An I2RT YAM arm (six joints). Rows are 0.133 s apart.
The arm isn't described. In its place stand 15 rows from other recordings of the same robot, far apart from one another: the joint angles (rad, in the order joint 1, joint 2, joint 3, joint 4, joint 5, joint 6), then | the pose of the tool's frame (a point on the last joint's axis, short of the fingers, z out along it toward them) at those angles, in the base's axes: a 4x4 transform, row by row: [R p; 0 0 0 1], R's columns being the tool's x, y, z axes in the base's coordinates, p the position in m.
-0.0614 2.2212 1.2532 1.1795 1.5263 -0.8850 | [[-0.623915 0.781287 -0.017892 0.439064], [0.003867 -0.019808 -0.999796 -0.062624], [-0.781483 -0.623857 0.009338 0.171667], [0 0 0 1]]
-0.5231 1.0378 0.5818 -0.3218 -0.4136 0.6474 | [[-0.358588 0.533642 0.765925 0.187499], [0.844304 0.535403 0.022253 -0.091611], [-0.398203 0.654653 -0.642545 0.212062], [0 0 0 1]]
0.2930 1.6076 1.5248 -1.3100 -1.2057 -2.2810 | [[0.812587 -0.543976 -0.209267 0.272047], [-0.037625 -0.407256 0.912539 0.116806], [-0.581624 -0.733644 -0.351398 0.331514], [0 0 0 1]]
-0.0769 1.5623 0.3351 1.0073 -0.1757 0.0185 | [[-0.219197 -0.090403 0.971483 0.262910], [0.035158 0.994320 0.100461 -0.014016], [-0.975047 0.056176 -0.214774 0.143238], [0 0 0 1]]
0.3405 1.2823 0.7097 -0.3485 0.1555 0.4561 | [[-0.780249 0.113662 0.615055 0.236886], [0.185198 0.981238 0.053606 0.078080], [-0.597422 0.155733 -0.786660 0.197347], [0 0 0 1]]
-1.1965 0.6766 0.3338 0.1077 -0.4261 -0.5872 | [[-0.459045 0.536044 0.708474 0.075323], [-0.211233 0.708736 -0.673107 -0.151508], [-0.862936 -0.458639 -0.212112 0.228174], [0 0 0 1]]
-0.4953 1.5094 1.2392 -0.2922 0.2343 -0.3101 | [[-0.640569 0.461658 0.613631 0.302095], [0.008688 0.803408 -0.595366 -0.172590], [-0.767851 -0.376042 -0.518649 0.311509], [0 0 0 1]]
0.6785 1.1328 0.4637 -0.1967 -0.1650 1.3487 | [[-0.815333 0.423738 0.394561 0.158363], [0.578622 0.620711 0.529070 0.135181], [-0.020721 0.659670 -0.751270 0.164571], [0 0 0 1]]
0.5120 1.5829 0.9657 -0.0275 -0.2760 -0.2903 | [[-0.312696 -0.783552 0.536906 0.295345], [-0.491649 0.617156 0.614329 0.177109], [-0.812713 -0.071871 -0.578214 0.219563], [0 0 0 1]]
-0.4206 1.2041 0.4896 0.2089 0.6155 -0.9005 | [[-0.897239 0.147085 0.416328 0.210608], [-0.299589 0.489853 -0.818713 -0.116720], [-0.324359 -0.859308 -0.395450 0.194824], [0 0 0 1]]
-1.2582 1.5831 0.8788 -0.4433 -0.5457 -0.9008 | [[-0.760261 0.244581 0.601817 0.107285], [0.173747 0.969223 -0.174407 -0.271873], [-0.625952 -0.028031 -0.779358 0.169351], [0 0 0 1]]
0.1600 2.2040 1.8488 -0.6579 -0.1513 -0.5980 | [[-0.559273 -0.666833 0.492492 0.477534], [-0.654015 0.719979 0.232151 0.082500], [-0.509390 -0.192261 -0.838784 0.204723], [0 0 0 1]]
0.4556 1.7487 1.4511 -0.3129 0.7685 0.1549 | [[-0.478542 0.272160 0.834821 0.370217], [-0.110956 0.924387 -0.364962 0.153845], [-0.871026 -0.267278 -0.412160 0.301762], [0 0 0 1]]
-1.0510 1.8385 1.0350 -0.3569 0.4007 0.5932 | [[0.112316 0.981340 -0.156070 0.159658], [0.840049 -0.177666 -0.512593 -0.306937], [-0.530756 -0.073534 -0.844328 0.135488], [0 0 0 1]]
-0.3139 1.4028 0.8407 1.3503 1.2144 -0.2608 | [[0.461785 0.885262 -0.055372 0.252283], [-0.244497 0.067034 -0.967330 -0.116976], [-0.852629 0.460236 0.247399 0.355255], [0 0 0 1]]
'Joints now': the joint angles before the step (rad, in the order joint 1, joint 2, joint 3, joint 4, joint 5, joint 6). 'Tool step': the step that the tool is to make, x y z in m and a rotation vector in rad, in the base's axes. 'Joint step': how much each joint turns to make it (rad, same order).
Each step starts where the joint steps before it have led.
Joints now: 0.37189, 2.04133, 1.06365, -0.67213, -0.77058, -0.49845
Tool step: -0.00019, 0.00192, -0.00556, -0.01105, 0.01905, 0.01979
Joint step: 0.00619, 0.02721, 0.01409, -0.02143, 0.00460, -0.01838
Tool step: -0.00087, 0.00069, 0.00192, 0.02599, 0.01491, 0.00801
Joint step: 0.00075, -0.00030, 0.00506, -0.02030, -0.02857, -0.01518
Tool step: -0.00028, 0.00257, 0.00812, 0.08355, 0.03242, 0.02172
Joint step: 0.00141, -0.00271, 0.02406, -0.06278, -0.08571, -0.04955
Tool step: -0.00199, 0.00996, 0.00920, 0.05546, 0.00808, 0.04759
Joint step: 0.02763, -0.00458, 0.03100, -0.05892, -0.04998, -0.04725
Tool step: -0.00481, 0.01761, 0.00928, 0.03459, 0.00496, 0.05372
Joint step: 0.05338, -0.00671, 0.03123, -0.03701, -0.03281, -0.01125
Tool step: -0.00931, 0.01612, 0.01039, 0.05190, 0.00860, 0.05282
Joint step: 0.05391, -0.01955, 0.01317, -0.02825, -0.04922, -0.01470
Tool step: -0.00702, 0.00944, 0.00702, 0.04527, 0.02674, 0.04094
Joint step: 0.03294, -0.00369, 0.01806, -0.05265, -0.04998, -0.03575
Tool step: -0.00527, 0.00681, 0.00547, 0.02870, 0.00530, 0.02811
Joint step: 0.02484, -0.00867, 0.00821, -0.02279, -0.02579, -0.01896
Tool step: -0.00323, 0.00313, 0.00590, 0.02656, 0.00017, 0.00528
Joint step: 0.01226, -0.01905, -0.00319, 0.00281, -0.02329, 0.00480
